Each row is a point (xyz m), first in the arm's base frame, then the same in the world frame.
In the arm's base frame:
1: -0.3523 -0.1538 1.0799
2: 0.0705 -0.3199 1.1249
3: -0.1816 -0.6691 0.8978
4: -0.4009 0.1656 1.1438
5: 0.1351 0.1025 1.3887
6: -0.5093 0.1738 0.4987
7: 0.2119 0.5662 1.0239
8: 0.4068 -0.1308 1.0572
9: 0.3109 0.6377 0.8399
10: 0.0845 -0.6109 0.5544
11: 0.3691 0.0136 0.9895
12: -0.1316 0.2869 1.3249
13: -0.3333 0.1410 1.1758
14: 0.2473 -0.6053 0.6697
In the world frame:
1: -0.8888 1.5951 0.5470
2: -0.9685 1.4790 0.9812
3: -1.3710 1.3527 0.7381
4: -0.5815 1.6788 0.4629
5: -0.5280 1.7094 1.0524
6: -0.6287 1.1184 0.1288
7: -0.0784 1.3514 0.8987
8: -0.7226 1.2969 1.2257
9: 0.0008 1.1454 0.9082
10: -1.2815 0.9370 0.8446
11: -0.5918 1.2506 1.1384
12: -0.4016 1.7514 0.7499
13: -0.5910 1.6834 0.5409
14: -1.2388 0.9849 1.0336

